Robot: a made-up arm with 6 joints.
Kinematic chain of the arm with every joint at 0, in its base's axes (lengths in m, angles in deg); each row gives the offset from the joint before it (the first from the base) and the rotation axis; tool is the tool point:
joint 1: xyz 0 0 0.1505 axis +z
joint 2: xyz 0 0.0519 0 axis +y
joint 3: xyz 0 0 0.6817 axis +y
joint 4: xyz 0 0 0.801 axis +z
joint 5: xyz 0 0 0 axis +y
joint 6: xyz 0 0 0.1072 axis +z
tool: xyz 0 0 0
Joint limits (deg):
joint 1: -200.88..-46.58
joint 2: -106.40..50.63
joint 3: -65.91..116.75
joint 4: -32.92..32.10
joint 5: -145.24..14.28
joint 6: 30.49..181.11
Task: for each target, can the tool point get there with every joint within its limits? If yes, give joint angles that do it. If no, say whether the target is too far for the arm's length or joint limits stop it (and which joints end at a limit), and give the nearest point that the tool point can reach.
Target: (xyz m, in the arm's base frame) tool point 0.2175 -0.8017 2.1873
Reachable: no: too far | nearest point 0.1573 -0.5798 1.6235 | short by 0.609 m
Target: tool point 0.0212 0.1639 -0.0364
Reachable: no: joint limits stop it (at a limit: joint 1, joint 2, joint 3, joint 4, joint 5) | nearest point -0.6921 0.2432 -0.1015 | short by 0.721 m
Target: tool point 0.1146 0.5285 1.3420
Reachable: yes | joints -92.89 -59.47 69.36 -21.27 -67.60 127.70
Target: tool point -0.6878 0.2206 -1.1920
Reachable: no: joint limits stop it (at a limit: joint 1, joint 2, joint 3, joint 4) | nearest point -0.4772 0.5192 -0.9171 | short by 0.457 m
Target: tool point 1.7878 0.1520 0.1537
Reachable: no: too far | nearest point 1.5850 0.1348 0.1533 | short by 0.203 m
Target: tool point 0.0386 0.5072 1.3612
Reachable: yes | joints -84.43 1.07 -39.36 -25.34 -128.92 73.71
